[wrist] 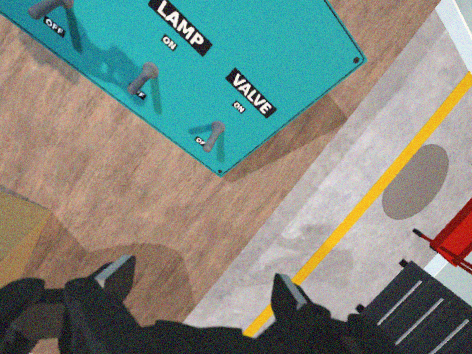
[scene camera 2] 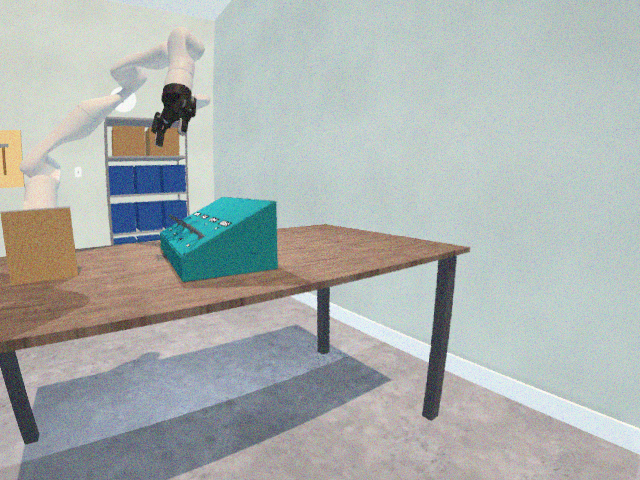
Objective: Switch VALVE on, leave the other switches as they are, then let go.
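Note:
Visible: my gripper (scene camera 2: 169,140) (wrist: 204,280), together with a teal switch box (scene camera 2: 238,235) (wrist: 250,75).

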